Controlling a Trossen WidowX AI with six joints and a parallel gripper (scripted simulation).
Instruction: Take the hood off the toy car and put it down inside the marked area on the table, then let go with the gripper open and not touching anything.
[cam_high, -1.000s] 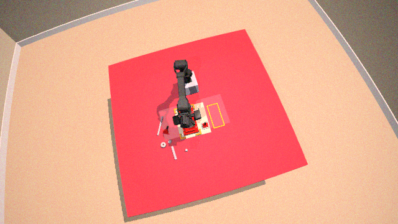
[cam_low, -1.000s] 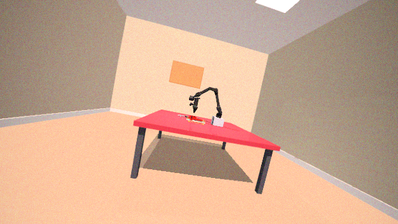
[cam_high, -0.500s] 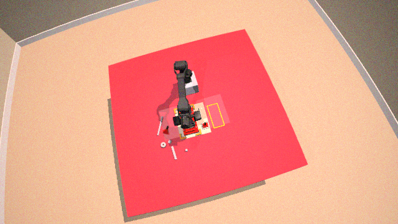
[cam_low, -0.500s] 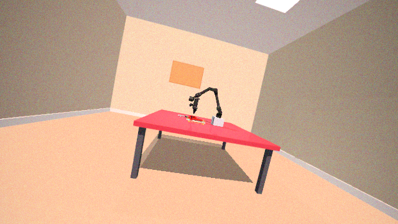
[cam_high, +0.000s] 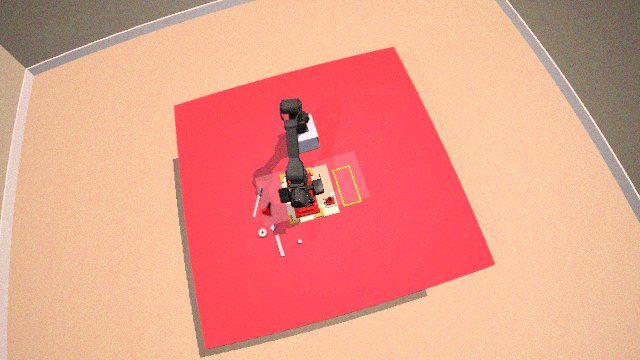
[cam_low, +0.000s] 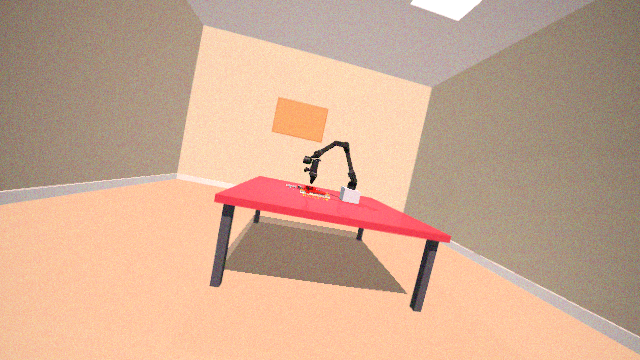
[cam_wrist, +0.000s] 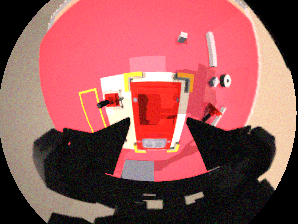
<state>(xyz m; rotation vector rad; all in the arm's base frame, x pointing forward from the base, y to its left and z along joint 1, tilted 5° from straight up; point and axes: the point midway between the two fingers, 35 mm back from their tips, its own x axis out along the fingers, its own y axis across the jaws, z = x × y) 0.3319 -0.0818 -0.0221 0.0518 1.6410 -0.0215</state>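
My gripper tip is now 4 cm above the car hood.
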